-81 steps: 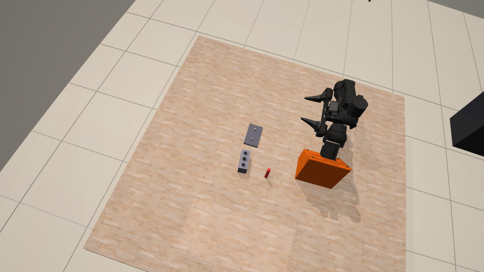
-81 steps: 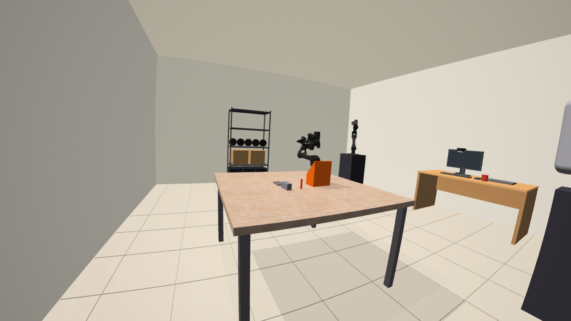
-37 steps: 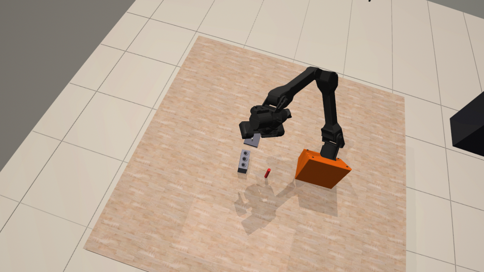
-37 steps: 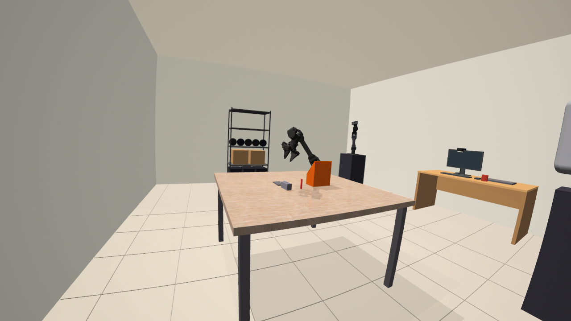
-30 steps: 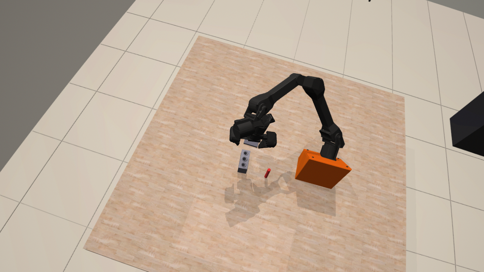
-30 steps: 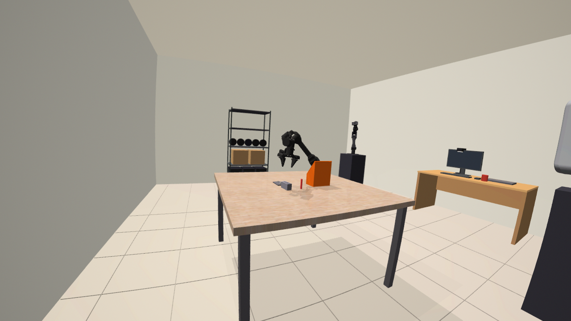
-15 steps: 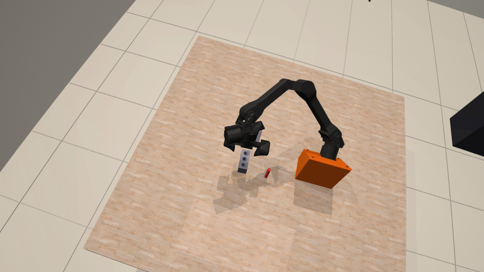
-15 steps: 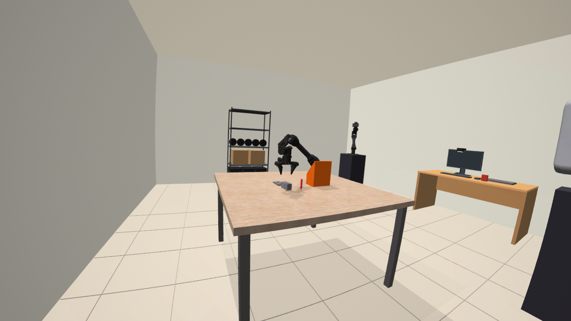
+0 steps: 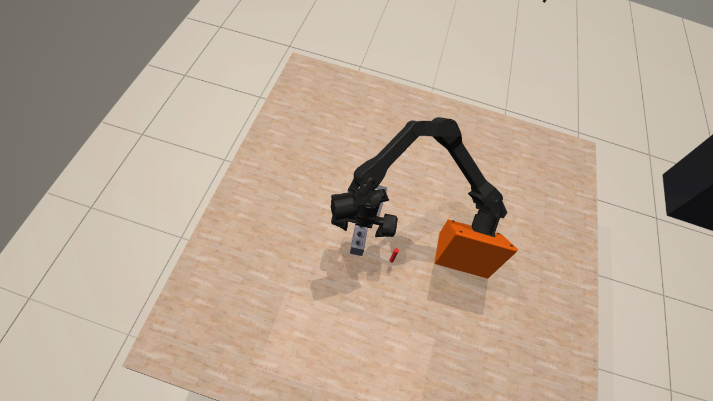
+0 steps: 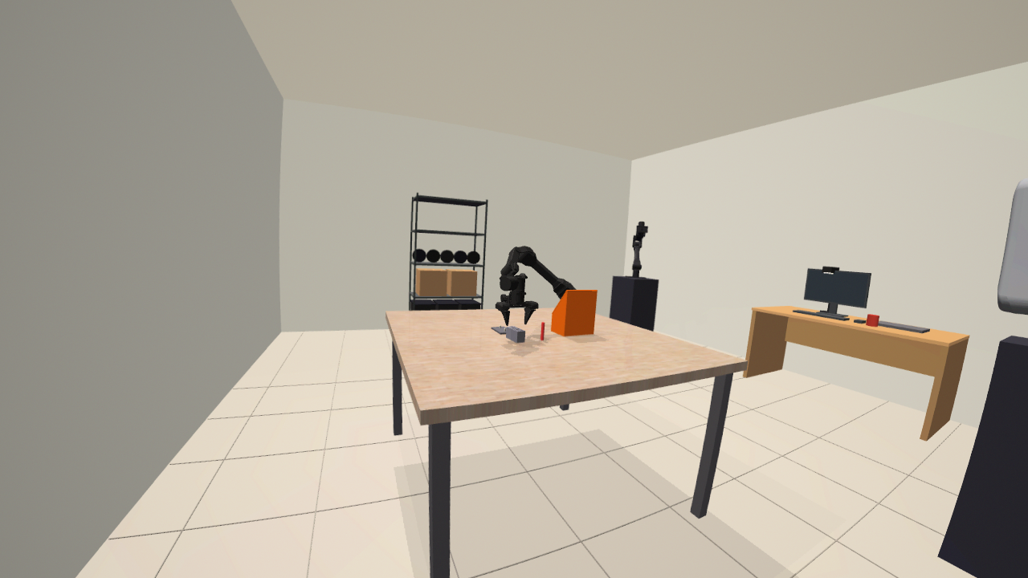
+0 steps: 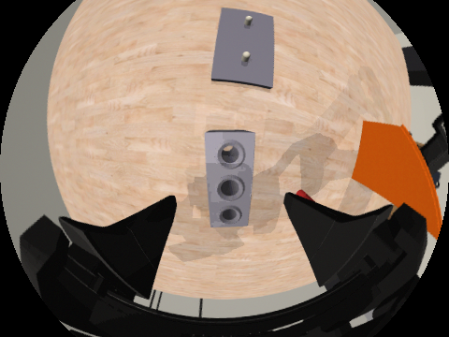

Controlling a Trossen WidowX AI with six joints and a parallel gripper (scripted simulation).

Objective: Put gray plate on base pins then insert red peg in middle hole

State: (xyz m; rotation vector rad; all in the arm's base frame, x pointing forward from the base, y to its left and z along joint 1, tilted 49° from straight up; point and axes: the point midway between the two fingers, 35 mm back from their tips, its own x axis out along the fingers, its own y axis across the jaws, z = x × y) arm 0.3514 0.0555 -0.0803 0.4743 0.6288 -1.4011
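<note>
Now: gripper tip 3 cm above the gray plate. From my gripper tip the other things lie so: red peg (12 cm behind, 3 cm to the left, 3 cm below).
</note>
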